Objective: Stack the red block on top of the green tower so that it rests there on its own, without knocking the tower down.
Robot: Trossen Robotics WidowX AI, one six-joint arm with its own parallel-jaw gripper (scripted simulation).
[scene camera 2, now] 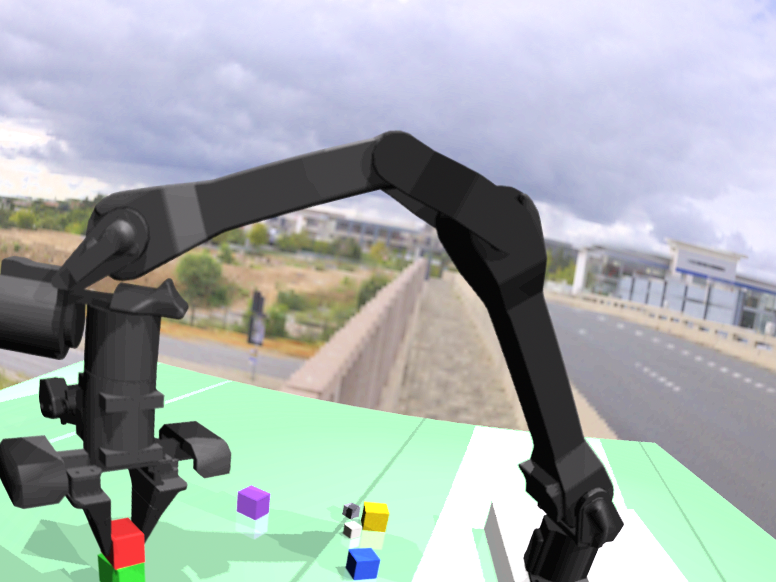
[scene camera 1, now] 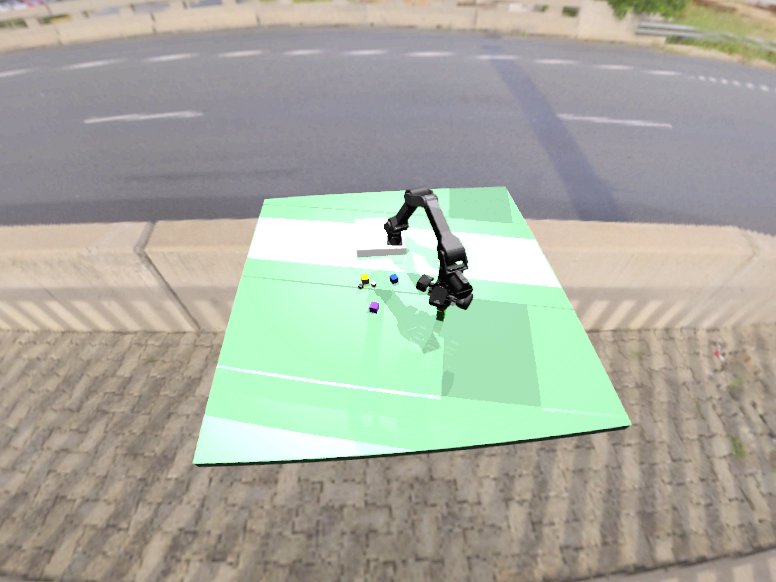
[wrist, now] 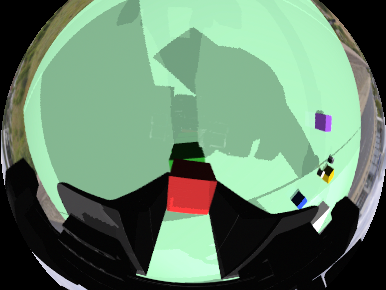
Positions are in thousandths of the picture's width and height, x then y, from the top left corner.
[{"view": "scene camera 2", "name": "my gripper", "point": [157,944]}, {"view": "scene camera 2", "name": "yellow block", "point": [484,887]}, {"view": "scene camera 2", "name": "purple block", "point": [325,863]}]
